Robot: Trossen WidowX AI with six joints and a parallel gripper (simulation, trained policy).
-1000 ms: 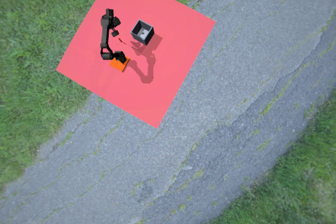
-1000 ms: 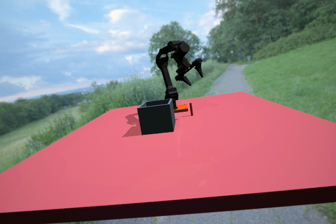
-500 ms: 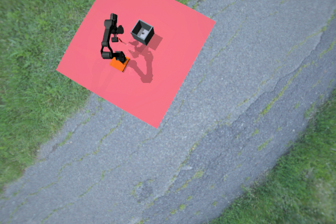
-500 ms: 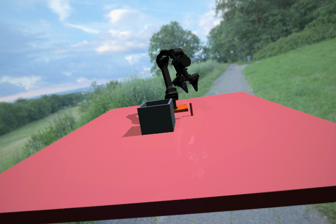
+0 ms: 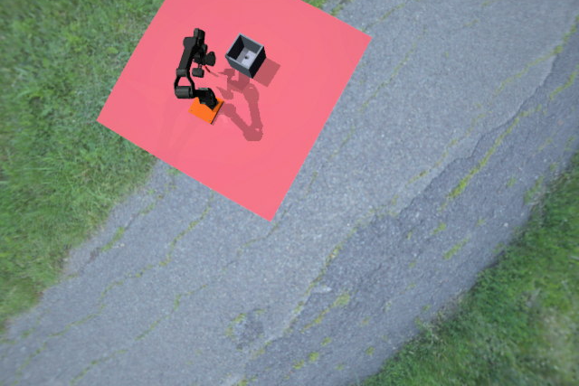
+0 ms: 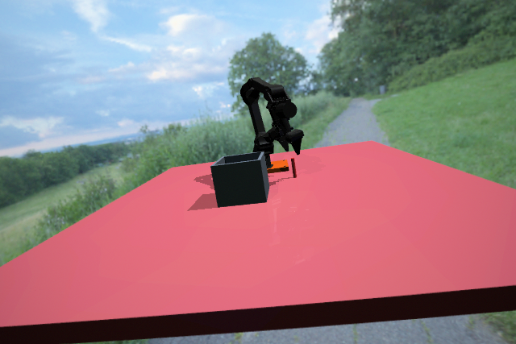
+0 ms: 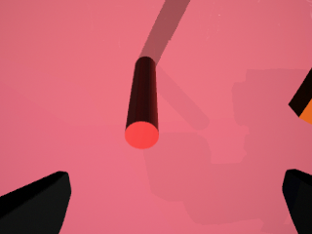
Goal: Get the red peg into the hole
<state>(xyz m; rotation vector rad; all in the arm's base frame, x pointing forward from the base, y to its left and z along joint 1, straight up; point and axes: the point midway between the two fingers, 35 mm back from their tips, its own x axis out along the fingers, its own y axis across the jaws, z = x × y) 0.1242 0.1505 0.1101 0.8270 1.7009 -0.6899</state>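
The red peg is 20 mm ahead of my gripper tip and 60 mm below it. Also, from my gripper tip: light grey plate (220 mm ahead, 150 mm to the right, 50 mm below).
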